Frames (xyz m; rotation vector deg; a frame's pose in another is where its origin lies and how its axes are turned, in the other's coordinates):
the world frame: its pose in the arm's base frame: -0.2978 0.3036 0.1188 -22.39 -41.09 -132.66
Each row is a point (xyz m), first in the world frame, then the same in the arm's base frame.
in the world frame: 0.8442 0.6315 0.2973
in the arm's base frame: -0.4593 -0.3490 0.9836
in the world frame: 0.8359 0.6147 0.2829
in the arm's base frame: -0.4658 -0.3428 0.9617
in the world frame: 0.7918 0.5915 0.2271
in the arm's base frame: -0.4540 -0.3385 0.8880
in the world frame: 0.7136 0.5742 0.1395
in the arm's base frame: -0.4159 -0.3391 0.7756
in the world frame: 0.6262 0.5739 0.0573
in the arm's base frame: -0.3591 -0.3423 0.6700
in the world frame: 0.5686 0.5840 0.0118
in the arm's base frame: -0.3139 -0.3458 0.6113
